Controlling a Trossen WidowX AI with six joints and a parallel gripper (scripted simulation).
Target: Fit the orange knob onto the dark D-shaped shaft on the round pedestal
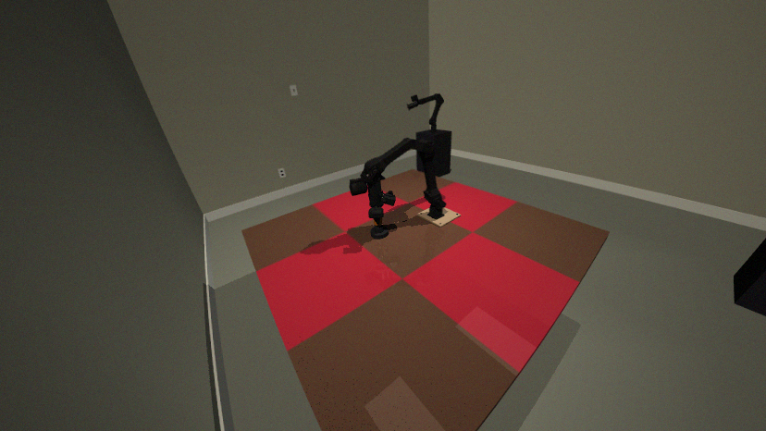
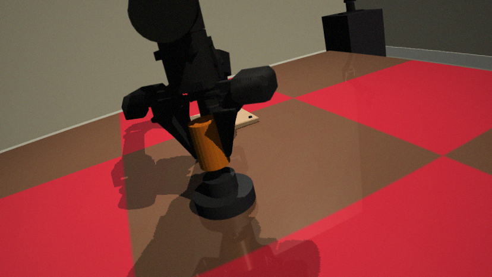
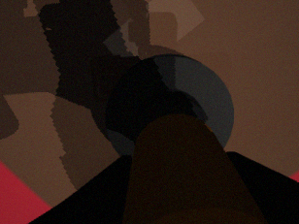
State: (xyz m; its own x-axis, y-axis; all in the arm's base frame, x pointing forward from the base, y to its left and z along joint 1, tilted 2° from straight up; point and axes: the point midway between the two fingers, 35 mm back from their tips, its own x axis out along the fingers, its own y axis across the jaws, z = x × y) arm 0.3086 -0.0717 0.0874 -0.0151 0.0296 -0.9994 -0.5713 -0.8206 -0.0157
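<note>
My gripper tip is 2 cm below the orange knob. Round my gripper tip: dark round pedestal 4 cm below.
</note>
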